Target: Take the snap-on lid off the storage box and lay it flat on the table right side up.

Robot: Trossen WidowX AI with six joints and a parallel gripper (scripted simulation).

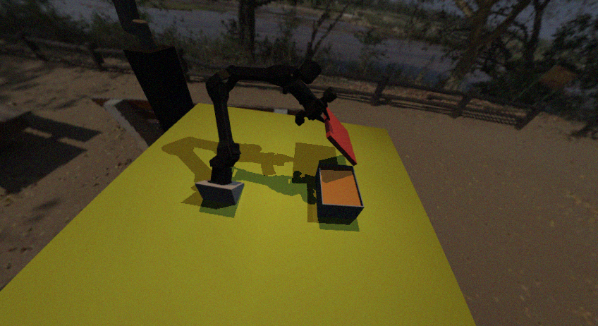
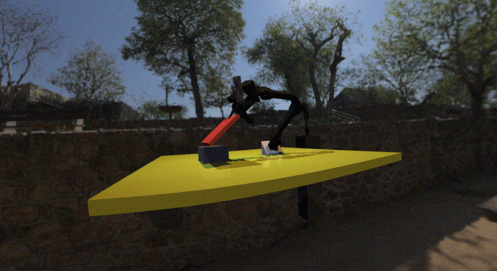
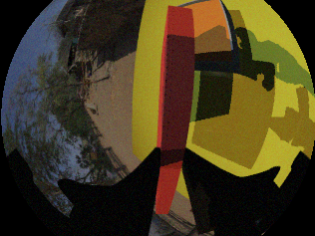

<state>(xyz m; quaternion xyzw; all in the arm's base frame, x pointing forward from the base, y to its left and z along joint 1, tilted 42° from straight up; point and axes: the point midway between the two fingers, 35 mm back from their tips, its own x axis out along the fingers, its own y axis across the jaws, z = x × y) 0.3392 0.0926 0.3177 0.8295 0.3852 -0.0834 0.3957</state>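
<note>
Now: gripper tip 6 cm short of the red lid, 1 cm to the right of it and 5 cm above it. The rest, counted from my gripper tip: storage box: 9 cm ahead, 19 cm to the right, 18 cm below.
</note>
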